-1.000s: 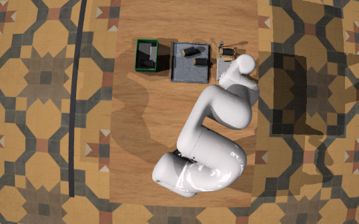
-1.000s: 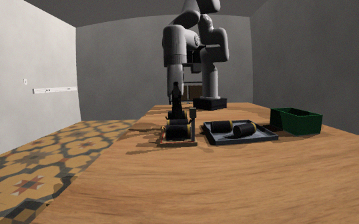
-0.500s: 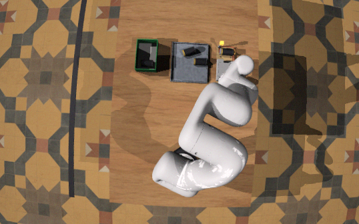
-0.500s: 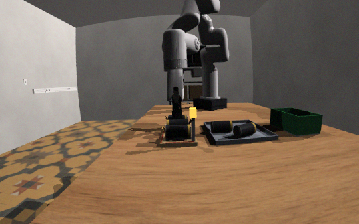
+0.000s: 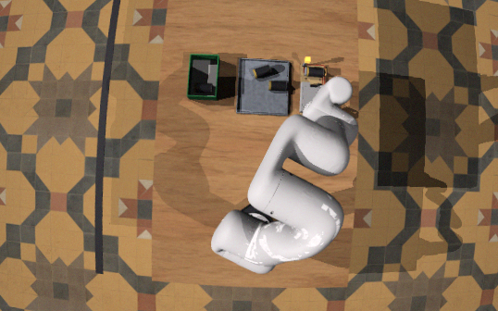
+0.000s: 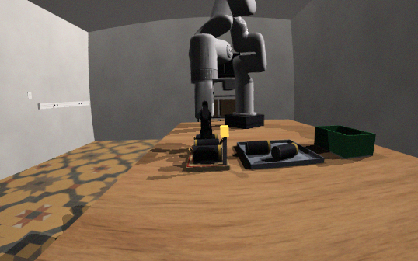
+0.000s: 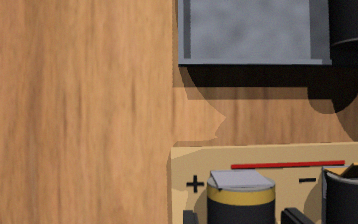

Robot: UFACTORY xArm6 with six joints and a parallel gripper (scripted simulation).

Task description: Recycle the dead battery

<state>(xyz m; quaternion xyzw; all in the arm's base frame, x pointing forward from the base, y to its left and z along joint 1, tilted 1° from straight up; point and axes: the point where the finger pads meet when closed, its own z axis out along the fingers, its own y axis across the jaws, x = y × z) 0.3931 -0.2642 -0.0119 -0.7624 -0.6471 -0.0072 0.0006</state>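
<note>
The grey tray lies 10 cm ahead of my hand, 17 cm to the left of it and 4 cm below it. From my hand the other things lie so: green recycling box: 15 cm ahead, 37 cm to the left, 3 cm below.
</note>
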